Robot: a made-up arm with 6 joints. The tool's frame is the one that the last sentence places.
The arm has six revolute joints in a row. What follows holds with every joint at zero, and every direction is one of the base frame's. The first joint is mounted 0.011 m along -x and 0.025 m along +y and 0.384 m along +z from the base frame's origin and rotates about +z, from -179.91 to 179.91 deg. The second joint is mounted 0.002 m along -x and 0.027 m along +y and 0.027 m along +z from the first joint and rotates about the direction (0, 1, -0.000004), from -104.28 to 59.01 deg. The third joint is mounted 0.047 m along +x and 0.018 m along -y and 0.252 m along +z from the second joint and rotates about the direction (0, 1, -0.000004), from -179.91 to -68.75 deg. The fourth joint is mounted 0.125 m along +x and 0.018 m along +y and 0.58 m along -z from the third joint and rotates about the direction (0, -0.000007, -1), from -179.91 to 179.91 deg. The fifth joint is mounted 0.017 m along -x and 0.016 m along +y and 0.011 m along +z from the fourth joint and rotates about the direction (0, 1, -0.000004), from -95.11 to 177.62 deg. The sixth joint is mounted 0.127 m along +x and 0.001 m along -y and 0.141 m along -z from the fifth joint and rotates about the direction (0, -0.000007, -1), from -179.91 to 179.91 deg. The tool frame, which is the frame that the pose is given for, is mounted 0.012 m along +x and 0.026 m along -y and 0.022 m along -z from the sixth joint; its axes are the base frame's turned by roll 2.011, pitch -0.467 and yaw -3.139 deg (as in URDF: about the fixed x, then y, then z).
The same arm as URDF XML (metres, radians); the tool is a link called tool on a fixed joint. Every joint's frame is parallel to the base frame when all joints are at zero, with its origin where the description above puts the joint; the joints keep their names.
<robot name="arm">
<joint name="tool_fixed" type="fixed"><parent link="link6"/><child link="tool"/><origin xyz="0.012 -0.026 -0.022" rpy="0.0351 -0.0082 -0.0548"/></joint>
<joint name="joint 6" type="revolute"><parent link="link5"/><child link="link6"/><origin xyz="0.127 -0.001 -0.141" rpy="0 0 0"/><axis xyz="0 0 -1"/><limit lower="-3.14" upper="3.14"/></joint>
<joint name="joint 5" type="revolute"><parent link="link4"/><child link="link5"/><origin xyz="-0.017 0.016 0.011" rpy="0 0 0"/><axis xyz="0 1 0"/><limit lower="-1.66" upper="3.1001"/></joint>
<joint name="joint 4" type="revolute"><parent link="link3"/><child link="link4"/><origin xyz="0.125 0.018 -0.58" rpy="0 0 0"/><axis xyz="0 0 -1"/><limit lower="-3.14" upper="3.14"/></joint>
<joint name="joint 3" type="revolute"><parent link="link2"/><child link="link3"/><origin xyz="0.047 -0.018 0.252" rpy="0 0 0"/><axis xyz="0 1 0"/><limit lower="-3.14" upper="-1.1999"/></joint>
<joint name="joint 2" type="revolute"><parent link="link1"/><child link="link2"/><origin xyz="-0.002 0.027 0.027" rpy="0 0 0"/><axis xyz="0 1 0"/><limit lower="-1.82" upper="1.0299"/></joint>
<joint name="joint 1" type="revolute"><parent link="base"/><child link="link1"/><origin xyz="-0.011 0.025 0.384" rpy="0 0 0"/><axis xyz="0 0 1"/><limit lower="-3.14" upper="3.14"/></joint>
<link name="base"/>
<link name="link1"/>
<link name="link2"/>
<link name="link3"/>
<link name="link4"/>
<link name="link5"/>
<link name="link6"/>
<link name="tool"/>
</robot>

